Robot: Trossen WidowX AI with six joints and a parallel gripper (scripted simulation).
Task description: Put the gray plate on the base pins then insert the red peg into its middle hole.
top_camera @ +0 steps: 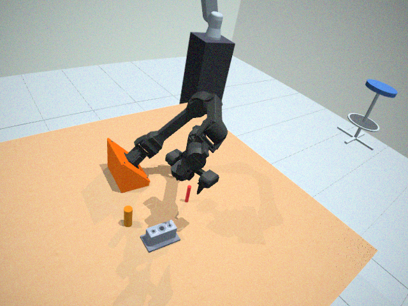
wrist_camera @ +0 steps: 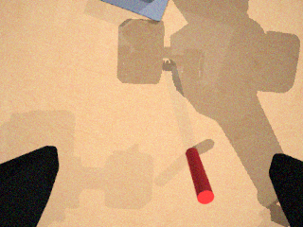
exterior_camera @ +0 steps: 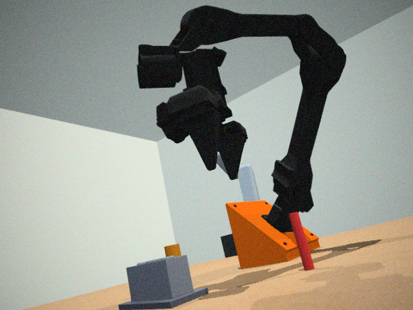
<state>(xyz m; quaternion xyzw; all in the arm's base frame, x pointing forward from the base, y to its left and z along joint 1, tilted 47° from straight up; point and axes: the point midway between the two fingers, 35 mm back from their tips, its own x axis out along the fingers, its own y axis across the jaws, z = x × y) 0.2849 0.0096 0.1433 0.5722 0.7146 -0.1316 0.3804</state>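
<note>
The red peg is 70 mm behind my gripper tip, 50 mm to the left of it and 120 mm below it. Round my gripper tip: short orange cylinder (30 mm behind, 200 mm to the right, 120 mm below); then gray base (70 mm ahead, 110 mm to the right, 150 mm below); then gray plate (70 mm ahead, 110 mm to the right, 110 mm below).
</note>
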